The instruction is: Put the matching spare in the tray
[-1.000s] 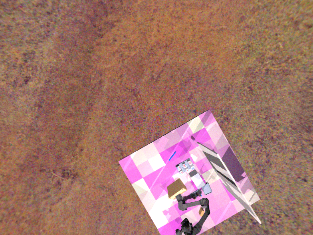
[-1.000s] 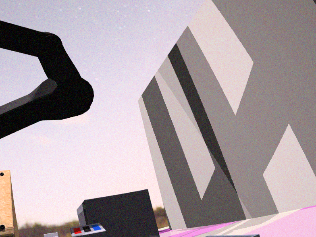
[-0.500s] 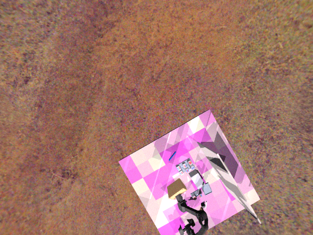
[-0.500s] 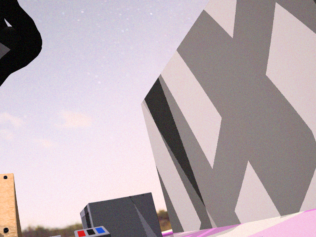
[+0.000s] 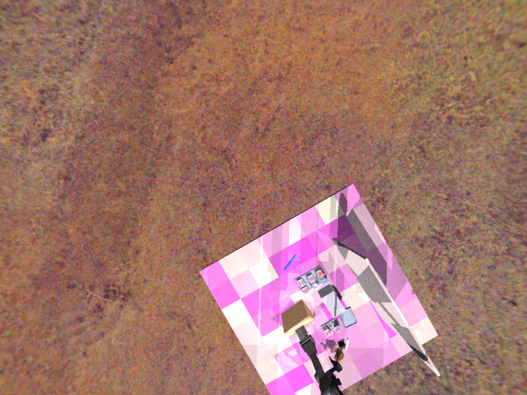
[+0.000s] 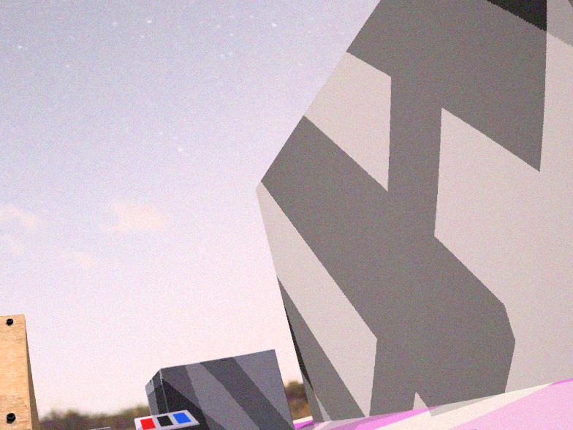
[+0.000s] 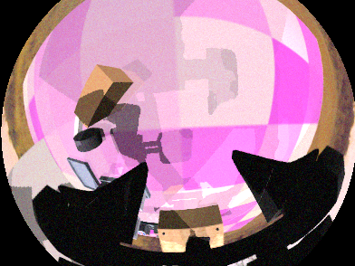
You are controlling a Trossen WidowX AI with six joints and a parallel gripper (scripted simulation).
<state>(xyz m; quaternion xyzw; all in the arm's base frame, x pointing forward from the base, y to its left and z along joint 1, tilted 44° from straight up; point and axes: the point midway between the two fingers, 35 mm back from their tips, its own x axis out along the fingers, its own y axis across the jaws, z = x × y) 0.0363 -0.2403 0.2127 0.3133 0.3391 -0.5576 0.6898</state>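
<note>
My gripper tip is 27 cm short of the grey spare, 48 cm to the right of it and 2 cm above it. Round my gripper tip: tall grey panel: 50 cm ahead, 35 cm to the left, 16 cm above.
</note>
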